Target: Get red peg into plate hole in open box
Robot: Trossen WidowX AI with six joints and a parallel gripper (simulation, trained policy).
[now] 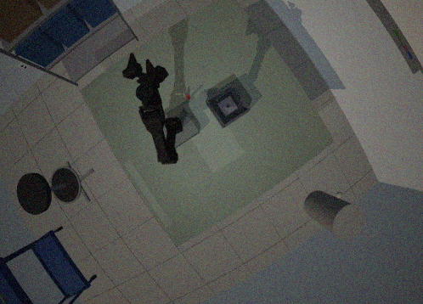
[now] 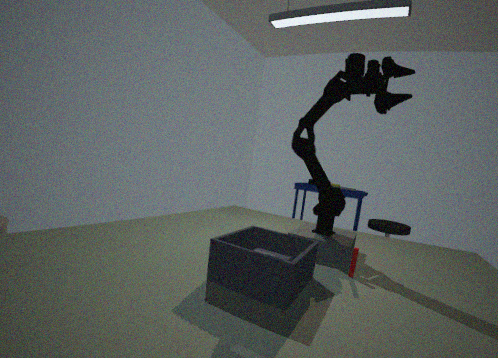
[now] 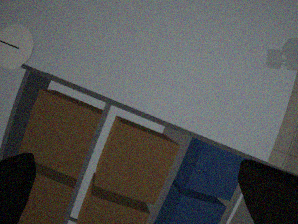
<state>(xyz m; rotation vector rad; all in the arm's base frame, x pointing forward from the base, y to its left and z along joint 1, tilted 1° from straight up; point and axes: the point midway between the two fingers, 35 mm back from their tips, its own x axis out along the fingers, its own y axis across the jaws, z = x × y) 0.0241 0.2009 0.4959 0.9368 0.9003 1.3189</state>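
My gripper tip is now 10 cm short of the red peg, 9 cm to the left of it and 52 cm above it. Also, from my gripper tip: dark box (30 cm ahead, 24 cm to the right, 53 cm below); then plate (30 cm ahead, 24 cm to the right, 51 cm below).
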